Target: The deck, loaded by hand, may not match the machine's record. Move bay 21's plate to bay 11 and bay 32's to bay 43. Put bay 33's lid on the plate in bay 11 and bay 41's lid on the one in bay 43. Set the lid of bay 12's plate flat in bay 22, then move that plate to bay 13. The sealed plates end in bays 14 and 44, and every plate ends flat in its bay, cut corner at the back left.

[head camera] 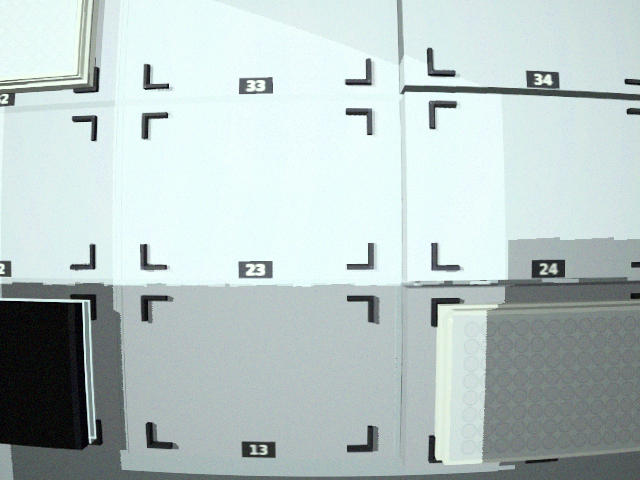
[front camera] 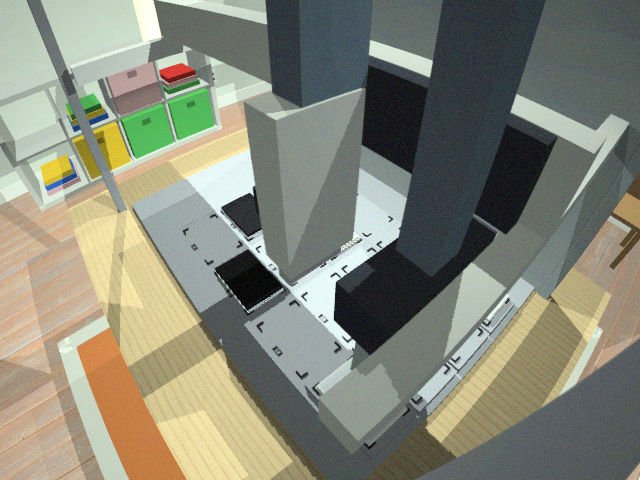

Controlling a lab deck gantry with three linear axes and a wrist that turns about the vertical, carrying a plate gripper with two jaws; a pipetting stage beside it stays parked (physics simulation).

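Frame: origin at the robot's base, x ahead, y left, z up, level; millimetres.
Where they show: robot's base, origin of its link: (front camera: 184, 231).
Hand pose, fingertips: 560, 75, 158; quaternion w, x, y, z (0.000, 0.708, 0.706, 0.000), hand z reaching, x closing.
Observation:
Things, the pixels of their top centre, and the offset from my fingertips, as dx, dy, dz.
- cream plate, centre of its top: (front camera: 327, 229) -332, +182, -143
- pale plate with round wells, centre of its top: (head camera: 560, 385) (front camera: 361, 397) -4, -32, -129
My gripper's black body (front camera: 403, 299) hangs over the deck's right part in the front view. Its jaws are hidden, so their opening and anything between them cannot be told. A black plate (front camera: 250, 281) (head camera: 38, 372) with a pale edge sits in bay 12. Another black plate (front camera: 241, 212) sits in bay 21, partly covered by the pipetting stage. A cream plate (front camera: 350, 244) (head camera: 38, 41) shows partly in bay 32. A pale plate with round wells (head camera: 558, 382) sits in bay 14. Bays 13 and 23 are bare; bay 33's visible front strip is bare too. Bay 41 is hidden.
The parked grey pipetting stage (front camera: 315, 191) stands left of my gripper and hides the deck's middle. A long grey beam (front camera: 439, 330) crosses the right front and hides much of the right bays. Black corner brackets mark the bays. Shelves with coloured bins stand behind at the left.

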